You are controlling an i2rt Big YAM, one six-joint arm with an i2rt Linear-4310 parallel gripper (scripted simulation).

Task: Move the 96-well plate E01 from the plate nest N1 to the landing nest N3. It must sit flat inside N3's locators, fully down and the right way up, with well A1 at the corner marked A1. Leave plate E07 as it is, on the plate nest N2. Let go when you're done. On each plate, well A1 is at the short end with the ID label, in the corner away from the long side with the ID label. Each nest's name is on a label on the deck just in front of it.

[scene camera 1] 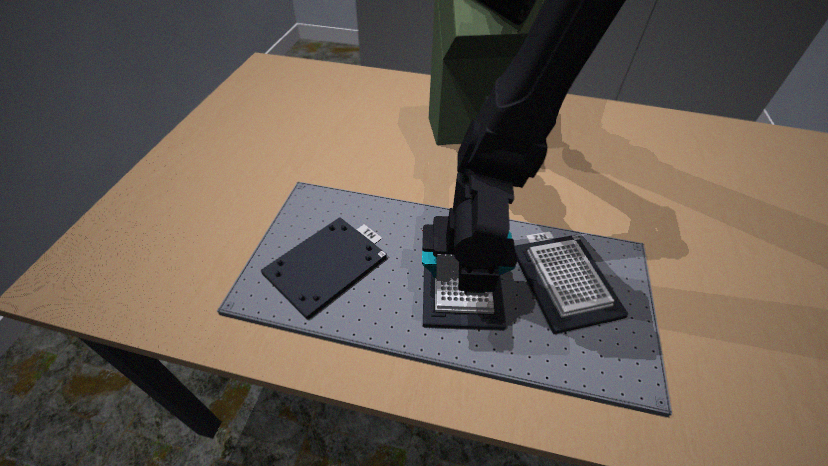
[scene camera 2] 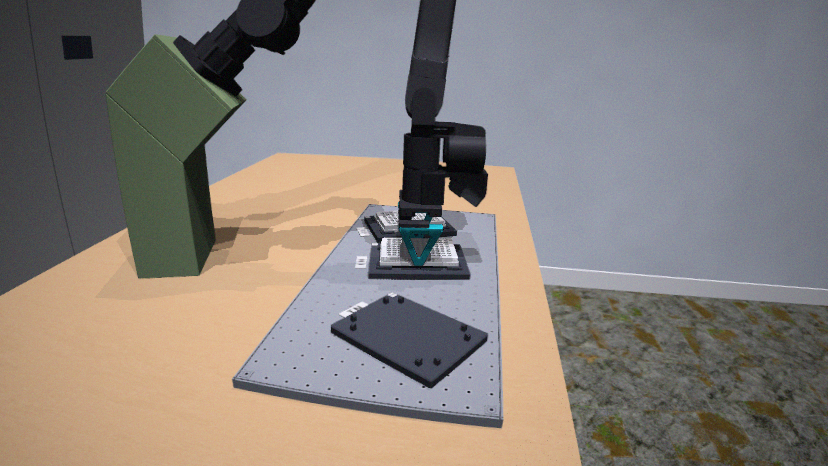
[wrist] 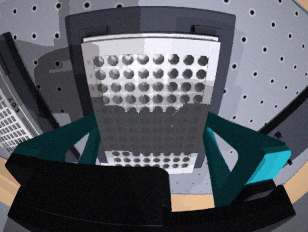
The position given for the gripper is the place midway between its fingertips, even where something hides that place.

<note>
In view: the gripper [scene camera 2: 417,254], a plate E01 [scene camera 1: 447,297], a plate E07 [scene camera 1: 573,285], a landing nest N3 [scene camera 1: 455,320] and a nest N1 [scene camera 1: 329,262].
The plate E01 also shows in scene camera 2 [scene camera 2: 394,252] and in the wrist view [wrist: 164,137]. The gripper also shows in scene camera 1 [scene camera 1: 462,276] and in the wrist view [wrist: 151,117]. The landing nest N3 shows as well in scene camera 2 [scene camera 2: 398,272] and in the wrist view [wrist: 117,24].
</note>
